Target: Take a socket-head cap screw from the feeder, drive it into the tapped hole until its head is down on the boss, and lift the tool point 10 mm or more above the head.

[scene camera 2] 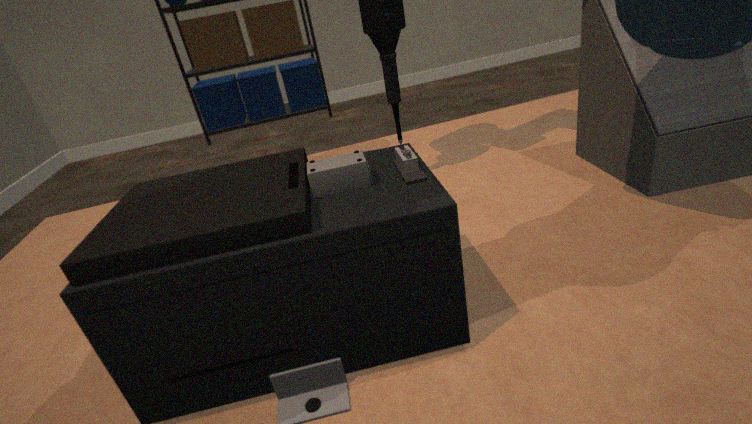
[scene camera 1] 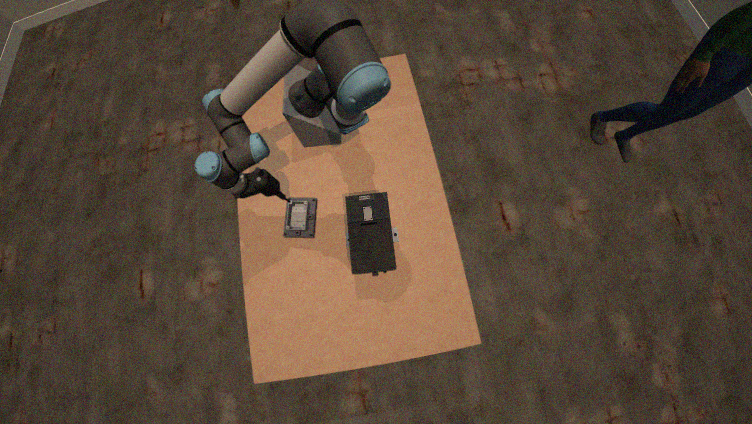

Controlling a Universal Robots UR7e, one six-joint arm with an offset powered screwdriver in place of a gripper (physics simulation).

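My screwdriver (scene camera 1: 289, 200) (scene camera 2: 400, 141) points down. In scene camera 1 its bit tip is at the upper left corner of a grey rectangular workpiece (scene camera 1: 312, 226) with a pale recessed middle. The boss and tapped hole are too small to make out there. In scene camera 2 the tip shows just beyond the feeder's small pale pick-up block (scene camera 2: 406, 164). A small bright spot is at the tip; I cannot tell whether it is a screw or bare bit. The black feeder (scene camera 1: 371, 247) (scene camera 2: 273, 289) stands apart, right of the workpiece in scene camera 1.
A pale bracket (scene camera 1: 396, 231) (scene camera 2: 312, 387) with a dark hole sits at the feeder's side. The grey robot pedestal (scene camera 1: 315, 134) (scene camera 2: 605, 115) stands on the tan table top (scene camera 1: 315, 337). A person (scene camera 1: 705, 89) is at the right, off the table. A storage rack (scene camera 2: 252, 59) stands by the wall.
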